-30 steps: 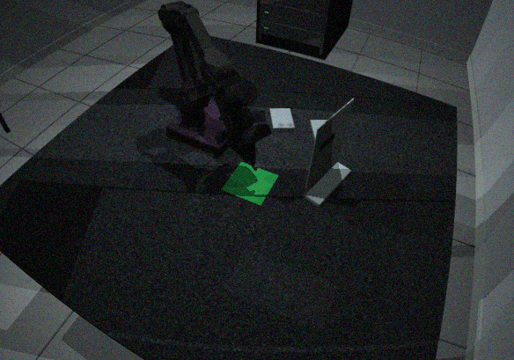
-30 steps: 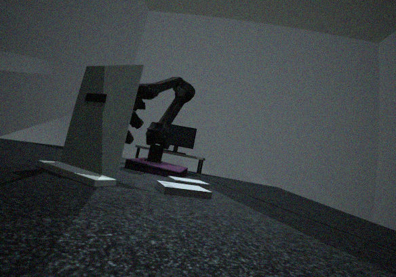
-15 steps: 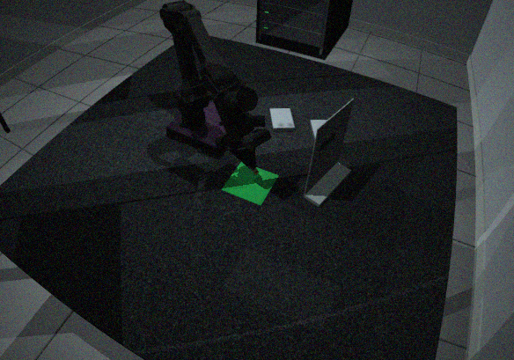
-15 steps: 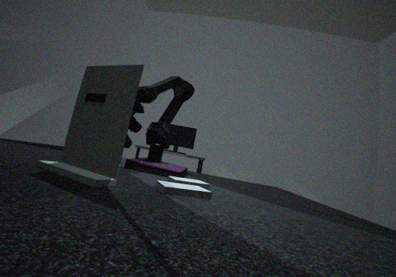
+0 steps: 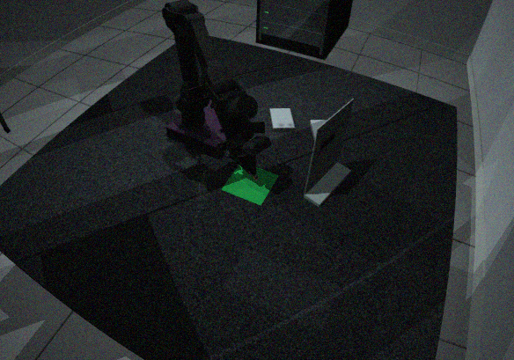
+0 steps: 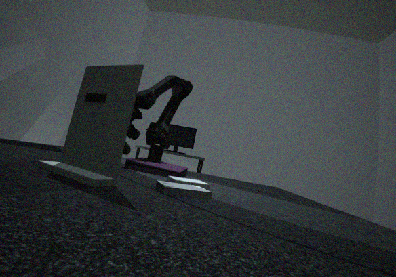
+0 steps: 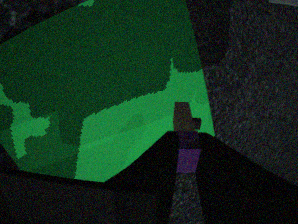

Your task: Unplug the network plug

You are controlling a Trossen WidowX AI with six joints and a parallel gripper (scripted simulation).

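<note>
The green marked square is 1 cm behind my gripper tip and 4 cm below it. From my gripper tip the other things lie so: purple plug (right at my gripper tip); then upright grey panel (18 cm ahead, 8 cm to the left, 7 cm above).
</note>
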